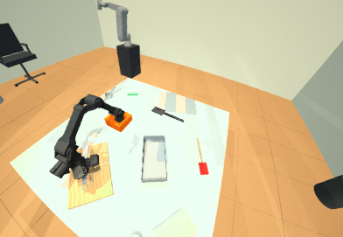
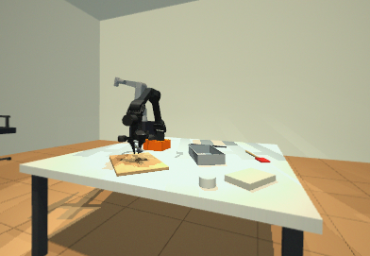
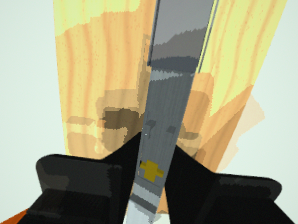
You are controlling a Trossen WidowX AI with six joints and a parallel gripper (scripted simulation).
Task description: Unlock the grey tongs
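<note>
The yellow lock piece lies 40 mm above my gripper tip. Also, from my gripper tip: grey roasting tin 290 mm ahead, 280 mm to the left, 20 mm below; then beige block 580 mm ahead, 40 mm below; then wooden board 10 mm behind, 10 mm to the left, 40 mm below.
</note>
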